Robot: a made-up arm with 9 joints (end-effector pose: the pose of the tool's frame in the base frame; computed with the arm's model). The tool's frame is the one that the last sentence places. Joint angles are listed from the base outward.
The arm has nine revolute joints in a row. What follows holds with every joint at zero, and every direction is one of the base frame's. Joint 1 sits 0.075 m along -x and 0.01 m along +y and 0.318 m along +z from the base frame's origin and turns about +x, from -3.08 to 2.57 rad. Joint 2 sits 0.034 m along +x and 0.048 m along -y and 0.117 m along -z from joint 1 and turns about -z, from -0.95 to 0.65 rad. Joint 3 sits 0.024 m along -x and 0.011 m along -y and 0.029 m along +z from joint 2 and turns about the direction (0.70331, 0.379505, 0.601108), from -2.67 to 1.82 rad. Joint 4 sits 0.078 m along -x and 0.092 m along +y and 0.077 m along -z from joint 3 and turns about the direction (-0.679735, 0.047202, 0.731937), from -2.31 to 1.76 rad. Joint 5 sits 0.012 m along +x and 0.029 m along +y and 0.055 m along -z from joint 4 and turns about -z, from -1.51 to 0.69 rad. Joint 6 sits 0.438 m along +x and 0.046 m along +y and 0.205 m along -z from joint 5 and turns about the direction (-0.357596, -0.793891, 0.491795), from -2.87 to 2.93 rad. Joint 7 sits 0.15 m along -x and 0.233 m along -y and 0.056 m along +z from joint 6 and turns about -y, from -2.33 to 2.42 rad. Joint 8 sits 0.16 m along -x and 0.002 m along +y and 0.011 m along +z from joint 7 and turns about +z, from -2.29 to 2.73 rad. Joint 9 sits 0.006 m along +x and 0.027 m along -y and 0.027 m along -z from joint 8 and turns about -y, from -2.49 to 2.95 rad. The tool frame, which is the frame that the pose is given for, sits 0.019 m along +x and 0.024 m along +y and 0.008 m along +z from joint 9; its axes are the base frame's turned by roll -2.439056, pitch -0.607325 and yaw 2.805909 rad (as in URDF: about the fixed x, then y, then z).
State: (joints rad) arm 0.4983 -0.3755 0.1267 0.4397 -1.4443 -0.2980 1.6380 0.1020 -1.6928
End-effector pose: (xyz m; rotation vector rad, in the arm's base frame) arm -0.2045 0.5072 -0.0469 -1.9863 1.4914 -1.4408
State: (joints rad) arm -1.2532 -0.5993 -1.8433 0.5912 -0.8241 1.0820 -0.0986 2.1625 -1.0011
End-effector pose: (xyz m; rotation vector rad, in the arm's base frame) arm 0.3955 -0.0576 0.6944 0.3970 2.6792 0.1405
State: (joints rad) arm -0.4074 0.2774 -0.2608 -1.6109 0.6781 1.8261 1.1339 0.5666 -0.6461
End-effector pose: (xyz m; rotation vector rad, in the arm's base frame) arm -0.2144 -0.4035 -0.3321 -2.2715 -0.7368 1.9954
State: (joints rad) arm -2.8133 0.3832 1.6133 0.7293 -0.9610 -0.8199 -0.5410 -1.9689 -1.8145
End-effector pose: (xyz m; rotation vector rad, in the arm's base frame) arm -0.1850 -0.1092 0.1697 -2.8013 0.7118 0.5703
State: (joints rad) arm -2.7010 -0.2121 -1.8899 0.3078 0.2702 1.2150 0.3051 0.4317 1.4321
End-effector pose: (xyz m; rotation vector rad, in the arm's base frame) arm -0.2088 0.4900 0.3050 1.3290 2.0755 0.6010
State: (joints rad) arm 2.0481 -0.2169 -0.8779 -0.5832 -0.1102 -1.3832 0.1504 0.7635 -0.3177
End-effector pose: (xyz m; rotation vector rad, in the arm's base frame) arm 0.0794 0.1553 0.2405 1.1360 -1.0143 -2.2628
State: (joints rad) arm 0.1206 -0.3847 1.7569 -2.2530 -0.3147 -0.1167 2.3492 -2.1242 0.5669
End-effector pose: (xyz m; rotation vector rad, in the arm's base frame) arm -0.5538 0.2349 0.1582 -2.7243 0.4652 -0.0809
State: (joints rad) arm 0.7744 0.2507 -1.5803 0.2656 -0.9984 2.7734 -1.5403 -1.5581 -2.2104
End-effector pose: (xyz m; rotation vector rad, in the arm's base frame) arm 0.2585 -0.2771 -0.0454 -0.7032 -1.5391 0.2407
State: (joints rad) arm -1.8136 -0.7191 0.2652 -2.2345 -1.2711 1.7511 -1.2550 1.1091 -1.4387
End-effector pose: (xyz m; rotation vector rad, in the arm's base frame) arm 0.1879 -0.3985 0.3969 -0.3396 0.4160 2.0698
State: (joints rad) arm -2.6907 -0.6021 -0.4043 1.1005 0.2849 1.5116 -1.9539 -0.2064 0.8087
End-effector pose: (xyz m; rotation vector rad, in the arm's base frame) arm 0.1824 -0.1328 0.4104 -0.8649 -2.3618 -1.5088
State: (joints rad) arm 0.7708 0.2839 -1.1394 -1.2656 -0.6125 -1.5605 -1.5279 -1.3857 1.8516
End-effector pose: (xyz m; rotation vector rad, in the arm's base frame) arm -0.0938 -0.3104 0.0542 -0.4360 -1.6464 -0.1368
